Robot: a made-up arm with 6 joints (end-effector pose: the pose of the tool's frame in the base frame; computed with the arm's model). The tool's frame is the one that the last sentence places.
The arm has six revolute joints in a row. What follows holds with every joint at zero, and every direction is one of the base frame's. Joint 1 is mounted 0.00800 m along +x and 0.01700 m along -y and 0.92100 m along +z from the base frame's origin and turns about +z. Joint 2 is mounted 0.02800 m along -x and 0.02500 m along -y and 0.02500 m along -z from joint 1 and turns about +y. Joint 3 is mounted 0.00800 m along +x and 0.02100 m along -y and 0.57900 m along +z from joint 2 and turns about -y. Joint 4 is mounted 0.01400 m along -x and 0.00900 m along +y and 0.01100 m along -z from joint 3 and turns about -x. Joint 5 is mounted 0.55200 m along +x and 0.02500 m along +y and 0.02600 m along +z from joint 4 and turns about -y. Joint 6 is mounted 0.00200 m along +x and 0.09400 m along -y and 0.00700 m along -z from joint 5 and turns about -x. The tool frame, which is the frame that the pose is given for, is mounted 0.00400 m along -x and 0.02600 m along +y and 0.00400 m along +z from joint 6; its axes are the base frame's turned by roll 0.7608, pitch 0.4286 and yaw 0.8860 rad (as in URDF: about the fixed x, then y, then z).
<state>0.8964 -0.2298 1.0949 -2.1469 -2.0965 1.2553</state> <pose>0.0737 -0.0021 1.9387 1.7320 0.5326 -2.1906</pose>
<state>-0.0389 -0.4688 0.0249 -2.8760 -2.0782 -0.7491</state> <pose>0.2322 -0.0174 1.6374 -0.2680 -1.1642 -1.7589</pose>
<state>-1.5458 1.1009 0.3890 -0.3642 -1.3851 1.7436</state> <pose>-0.0801 -0.8836 0.8096 1.1214 1.8336 0.8376</pose>
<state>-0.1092 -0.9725 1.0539 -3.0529 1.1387 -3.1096</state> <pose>-0.6888 0.1157 1.7367 0.1718 -0.1567 0.5916</pose>
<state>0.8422 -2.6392 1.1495 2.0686 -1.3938 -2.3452</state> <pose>-0.4933 -0.5308 0.0199 -0.6752 1.7113 -0.2196</pose>
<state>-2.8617 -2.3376 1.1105 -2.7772 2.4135 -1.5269</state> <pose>0.9444 0.2246 0.3852 -0.0329 -0.6809 2.9666</pose>
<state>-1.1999 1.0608 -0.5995 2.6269 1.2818 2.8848</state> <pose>0.2209 -0.4169 0.6181 -2.2782 -0.6312 0.1762</pose>
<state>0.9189 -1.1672 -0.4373 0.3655 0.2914 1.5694</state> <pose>-0.0067 -0.2009 1.4993 -0.9410 -0.3783 0.1341</pose>
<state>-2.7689 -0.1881 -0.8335 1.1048 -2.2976 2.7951</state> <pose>-0.3283 -0.1032 1.2222 1.3810 1.0791 1.9916</pose>
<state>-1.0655 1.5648 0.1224 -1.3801 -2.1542 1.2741</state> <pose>0.1980 -0.5498 0.3746 1.9413 0.3926 2.2404</pose>
